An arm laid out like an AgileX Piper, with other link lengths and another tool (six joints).
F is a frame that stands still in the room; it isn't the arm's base.
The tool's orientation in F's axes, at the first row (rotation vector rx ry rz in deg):
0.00, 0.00, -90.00
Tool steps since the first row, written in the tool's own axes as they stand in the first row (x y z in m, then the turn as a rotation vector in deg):
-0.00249, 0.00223, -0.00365, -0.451, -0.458, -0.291
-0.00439, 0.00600, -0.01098, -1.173, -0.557, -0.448
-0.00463, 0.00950, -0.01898, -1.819, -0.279, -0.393
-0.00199, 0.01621, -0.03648, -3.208, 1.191, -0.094
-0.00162, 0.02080, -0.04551, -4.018, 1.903, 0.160
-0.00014, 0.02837, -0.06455, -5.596, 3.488, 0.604
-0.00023, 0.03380, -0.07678, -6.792, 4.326, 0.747
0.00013, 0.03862, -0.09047, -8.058, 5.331, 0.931
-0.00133, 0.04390, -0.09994, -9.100, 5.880, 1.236
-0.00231, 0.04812, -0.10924, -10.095, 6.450, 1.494
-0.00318, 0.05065, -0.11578, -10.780, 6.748, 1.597
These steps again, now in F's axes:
0.00223, 0.00249, -0.00365, -0.458, 0.451, -0.291
0.00600, 0.00439, -0.01098, -0.557, 1.173, -0.448
0.00950, 0.00463, -0.01898, -0.279, 1.819, -0.393
0.01621, 0.00199, -0.03648, 1.191, 3.208, -0.094
0.02080, 0.00162, -0.04551, 1.903, 4.018, 0.160
0.02837, 0.00014, -0.06455, 3.488, 5.596, 0.604
0.03380, 0.00023, -0.07678, 4.326, 6.792, 0.747
0.03862, -0.00013, -0.09047, 5.331, 8.058, 0.931
0.04390, 0.00133, -0.09994, 5.880, 9.100, 1.236
0.04812, 0.00231, -0.10924, 6.450, 10.095, 1.494
0.05065, 0.00318, -0.11578, 6.748, 10.780, 1.597

